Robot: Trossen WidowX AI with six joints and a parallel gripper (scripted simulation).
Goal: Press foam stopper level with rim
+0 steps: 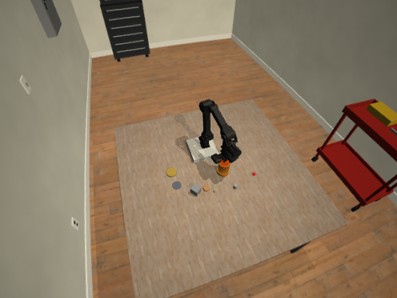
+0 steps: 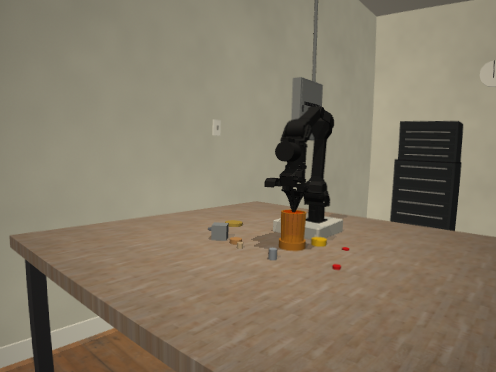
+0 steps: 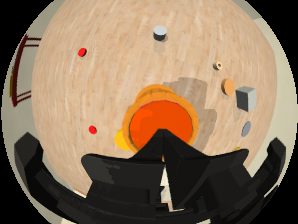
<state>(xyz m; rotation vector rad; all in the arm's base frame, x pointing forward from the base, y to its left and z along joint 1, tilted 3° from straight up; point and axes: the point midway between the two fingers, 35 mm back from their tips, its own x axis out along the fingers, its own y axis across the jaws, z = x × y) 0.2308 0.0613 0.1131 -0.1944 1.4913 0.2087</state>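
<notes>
The orange foam stopper is 40 mm below my hand. The rest, counted from my hand: small tan disc: 150 mm to the right, 140 mm below, 100 mm ahead; then yellow disc: 140 mm below, 90 mm behind, 40 mm to the left; then small grey cylinder: 140 mm ahead, 130 mm below, 40 mm to the left.
</notes>
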